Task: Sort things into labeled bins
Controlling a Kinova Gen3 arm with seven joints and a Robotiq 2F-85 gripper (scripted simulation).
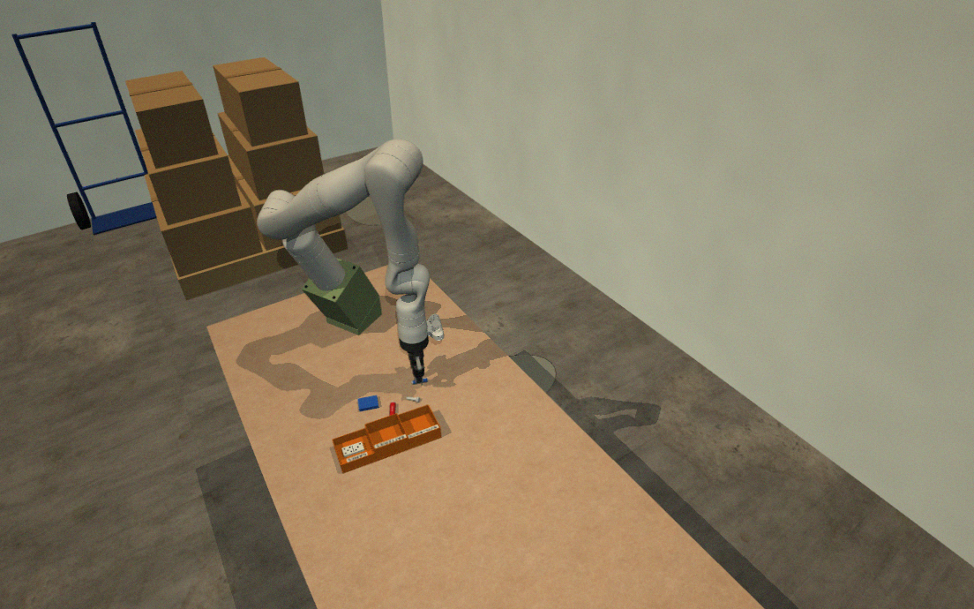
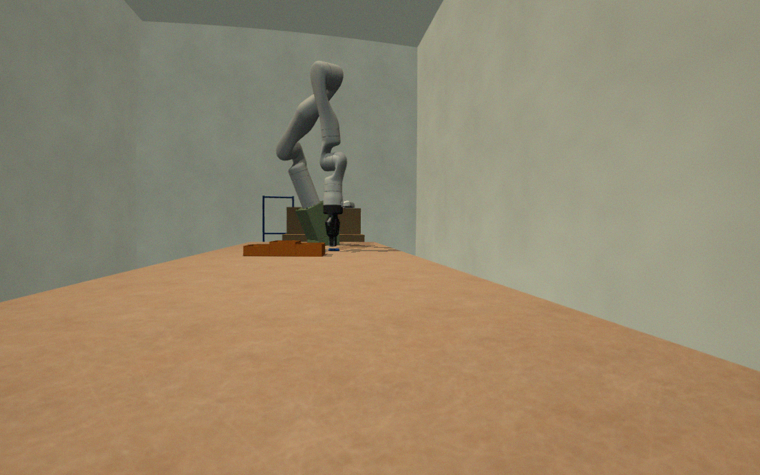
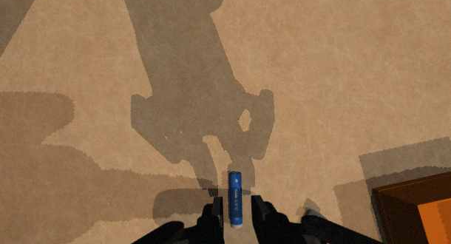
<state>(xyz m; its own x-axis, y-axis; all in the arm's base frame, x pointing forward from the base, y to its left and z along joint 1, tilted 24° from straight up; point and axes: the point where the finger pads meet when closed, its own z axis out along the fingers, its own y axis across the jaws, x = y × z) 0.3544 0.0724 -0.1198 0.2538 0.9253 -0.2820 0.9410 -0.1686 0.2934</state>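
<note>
Right now my hand is 3 cm above the thin blue stick-like thing. Also, from my hand: grey bolt: 6 cm ahead, 4 cm to the right, 3 cm below; then red battery: 10 cm to the right, 6 cm ahead, 3 cm below; then blue block: 15 cm to the right, 3 cm below.
</note>
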